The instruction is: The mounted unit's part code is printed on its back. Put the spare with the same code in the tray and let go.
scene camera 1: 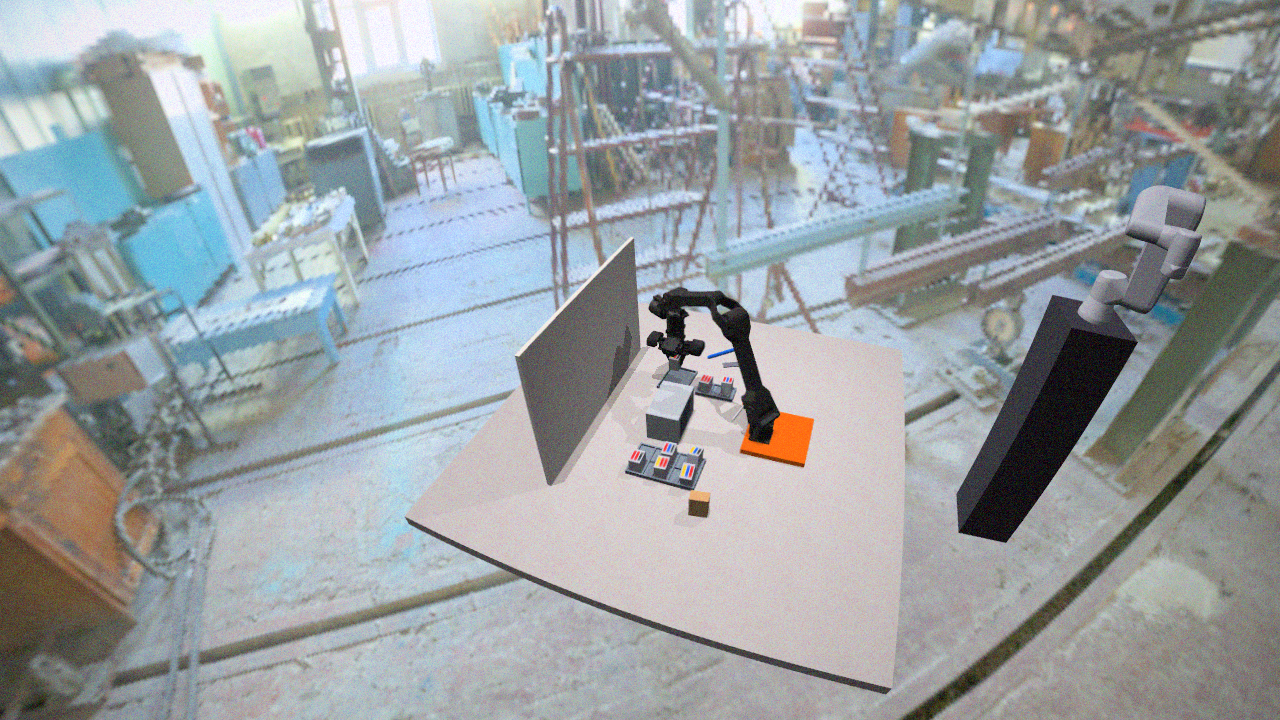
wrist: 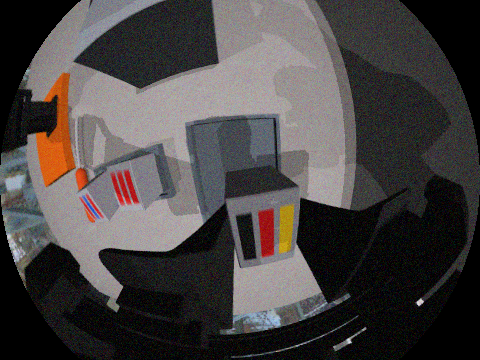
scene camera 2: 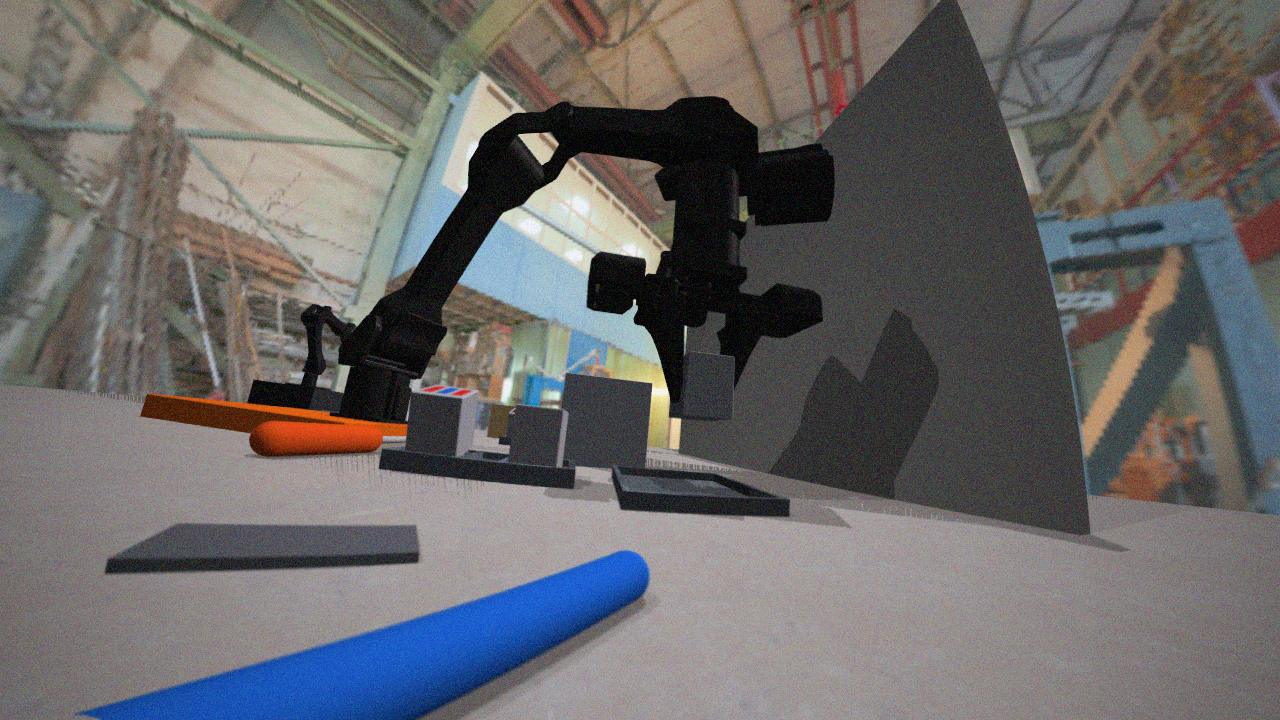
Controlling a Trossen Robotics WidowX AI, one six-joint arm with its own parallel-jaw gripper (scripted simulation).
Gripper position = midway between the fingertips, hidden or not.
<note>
My gripper (scene camera 2: 698, 404) carries a grey spare block. I also see a rack (scene camera 2: 487, 466), a dark tray (scene camera 2: 640, 489) and a mounted unit (scene camera 2: 608, 424).
My gripper is seen too in scene camera 1 (scene camera 1: 675, 363) and in the wrist view (wrist: 255, 204). The rack is seen too in the wrist view (wrist: 158, 149). The dark tray is seen too in the wrist view (wrist: 216, 146).
</note>
